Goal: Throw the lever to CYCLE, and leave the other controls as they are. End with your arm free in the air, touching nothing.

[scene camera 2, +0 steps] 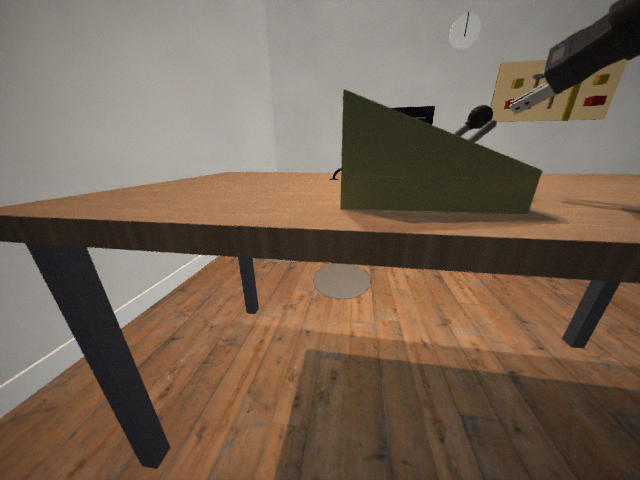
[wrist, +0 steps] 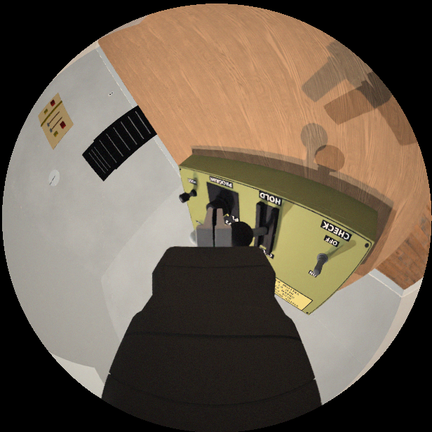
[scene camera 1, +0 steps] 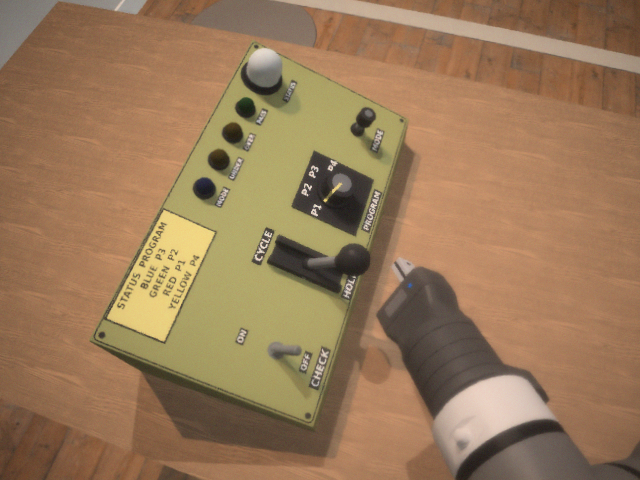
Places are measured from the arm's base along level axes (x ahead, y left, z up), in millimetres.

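Pixels of known places: gripper, fingertip midpoint: [scene camera 2: 512, 108] [scene camera 1: 401, 264].
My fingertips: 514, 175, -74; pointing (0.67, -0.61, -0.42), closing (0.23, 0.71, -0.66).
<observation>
Ahead of a thing's pixels: the offset from my fingertips to its top centre, as dx, dy, dz. "spot": to the spot under its first point. Level surfaces: height alone.
The lever's black ball knob [scene camera 1: 353, 259] [scene camera 2: 479, 116] [wrist: 242, 234] leans toward the HOLD end of its black slot {spot: +141, +29, -61} [scene camera 1: 289, 254], away from the CYCLE label {spot: +174, +41, -48} [scene camera 1: 262, 246]. My gripper [scene camera 1: 401, 263] [scene camera 2: 513, 107] [wrist: 214, 217] is shut with nothing between its fingers. It is in the air on the HOLD side of the knob, with a gap to it in scene camera 2. The PROGRAM dial {spot: +128, -90, -41} [scene camera 1: 341, 183] points at P1. The CHECK toggle {spot: +76, +145, -44} [scene camera 1: 284, 350] [wrist: 320, 262] leans to OFF. The MODE switch {spot: +148, -199, -29} [scene camera 1: 364, 118] [wrist: 188, 195] stands near the panel corner.
The green sloped panel box [scene camera 1: 217, 279] [scene camera 2: 413, 170] [wrist: 300, 245] stands on the wooden table {dz -159} [scene camera 1: 491, 170] [scene camera 2: 206, 201] [wrist: 210, 75]. A white STATUS dome {spot: +295, -171, +27} [scene camera 1: 264, 68] and several dark lamps line its high side. A yellow card {+247, +142, +0} [scene camera 1: 161, 273] lies on its face.
</observation>
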